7 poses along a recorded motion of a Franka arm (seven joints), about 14 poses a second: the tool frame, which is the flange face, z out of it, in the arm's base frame.
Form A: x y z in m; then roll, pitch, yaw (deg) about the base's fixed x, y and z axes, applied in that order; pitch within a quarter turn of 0, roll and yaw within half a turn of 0.
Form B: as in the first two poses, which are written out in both.
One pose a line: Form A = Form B
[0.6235, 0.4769, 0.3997, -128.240, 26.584, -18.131] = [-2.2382, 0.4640, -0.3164, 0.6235, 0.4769, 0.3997]
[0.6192, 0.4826, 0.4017, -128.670, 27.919, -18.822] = [-2.2457, 0.4873, -0.3285, 0.6192, 0.4826, 0.4017]
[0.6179, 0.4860, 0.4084, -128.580, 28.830, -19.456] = [-2.2441, 0.5032, -0.3396, 0.6179, 0.4860, 0.4084]
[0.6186, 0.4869, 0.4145, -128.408, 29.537, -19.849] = [-2.2411, 0.5155, -0.3464, 0.6186, 0.4869, 0.4145]
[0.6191, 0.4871, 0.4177, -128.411, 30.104, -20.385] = [-2.2412, 0.5254, -0.3558, 0.6191, 0.4871, 0.4177]
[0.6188, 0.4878, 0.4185, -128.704, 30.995, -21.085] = [-2.2463, 0.5410, -0.3680, 0.6188, 0.4878, 0.4185]
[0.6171, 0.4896, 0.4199, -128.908, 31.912, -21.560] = [-2.2499, 0.5570, -0.3763, 0.6171, 0.4896, 0.4199]
